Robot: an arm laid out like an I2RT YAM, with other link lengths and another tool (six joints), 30 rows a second.
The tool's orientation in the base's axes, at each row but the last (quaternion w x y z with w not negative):
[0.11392 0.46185 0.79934 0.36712]
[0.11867 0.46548 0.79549 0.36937]
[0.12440 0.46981 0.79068 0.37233]
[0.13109 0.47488 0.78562 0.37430]
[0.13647 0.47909 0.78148 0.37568]
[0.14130 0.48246 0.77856 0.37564]
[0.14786 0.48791 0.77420 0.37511]
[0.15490 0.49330 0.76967 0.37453]
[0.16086 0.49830 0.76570 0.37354]
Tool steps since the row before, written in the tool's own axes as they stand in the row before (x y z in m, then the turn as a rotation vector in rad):
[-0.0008 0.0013 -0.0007 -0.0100 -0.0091 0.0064]
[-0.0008 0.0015 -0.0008 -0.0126 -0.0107 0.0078]
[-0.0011 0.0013 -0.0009 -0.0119 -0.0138 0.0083]
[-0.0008 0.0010 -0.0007 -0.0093 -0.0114 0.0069]
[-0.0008 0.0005 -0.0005 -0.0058 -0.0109 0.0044]
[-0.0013 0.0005 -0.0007 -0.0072 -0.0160 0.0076]
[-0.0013 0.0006 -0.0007 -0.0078 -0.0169 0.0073]
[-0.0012 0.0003 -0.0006 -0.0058 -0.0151 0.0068]
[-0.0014 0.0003 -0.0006 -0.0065 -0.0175 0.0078]
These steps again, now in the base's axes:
[0.0009 -0.0006 0.0013 0.0029 -0.0079 -0.0124]
[0.0010 -0.0006 0.0015 0.0040 -0.0099 -0.0149]
[0.0009 -0.0010 0.0014 0.0018 -0.0099 -0.0173]
[0.0007 -0.0007 0.0011 0.0013 -0.0077 -0.0142]
[0.0004 -0.0008 0.0006 -0.0016 -0.0057 -0.0117]
[0.0006 -0.0013 0.0006 -0.0023 -0.0068 -0.0177]
[0.0006 -0.0013 0.0007 -0.0028 -0.0077 -0.0182]
[0.0004 -0.0012 0.0005 -0.0029 -0.0057 -0.0163]
[0.0005 -0.0014 0.0004 -0.0035 -0.0065 -0.0189]

